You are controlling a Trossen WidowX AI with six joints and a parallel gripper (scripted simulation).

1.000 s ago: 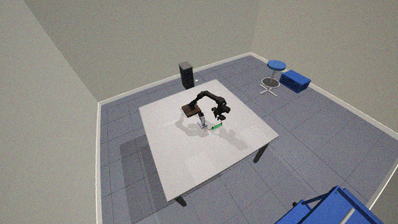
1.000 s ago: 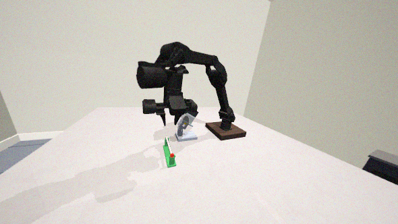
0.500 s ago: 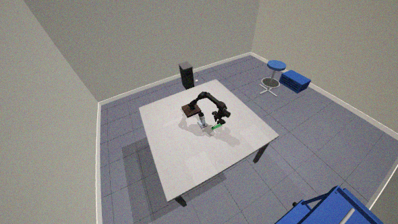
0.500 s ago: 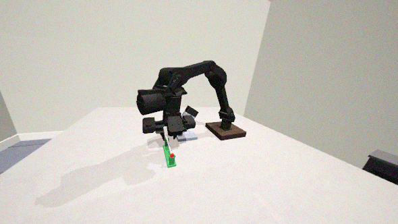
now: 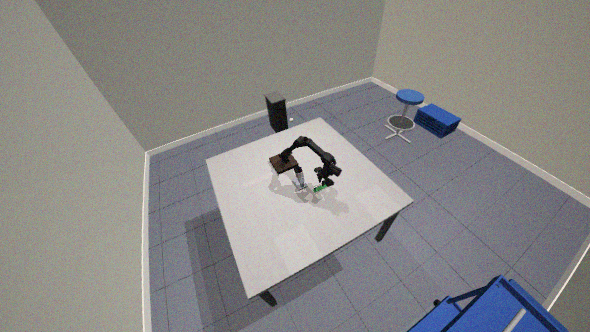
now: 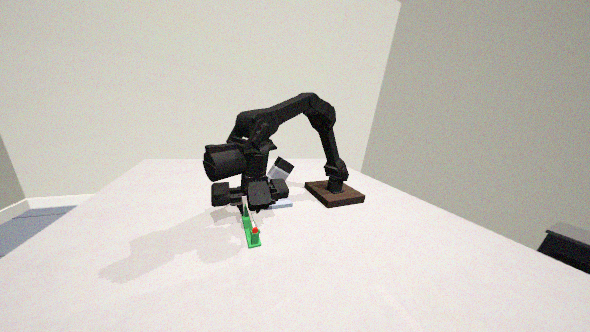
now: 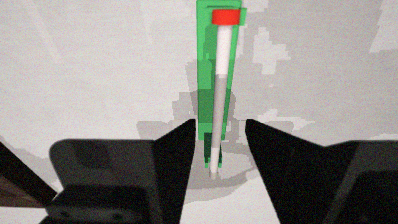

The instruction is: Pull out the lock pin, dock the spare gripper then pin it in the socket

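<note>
The green pin rest lies 3 cm below my gripper tip and 1 cm to the left of it. Also, from my gripper tip: spare gripper: 14 cm behind, 10 cm to the right, 7 cm above; then socket: 12 cm behind, 10 cm to the right.
</note>
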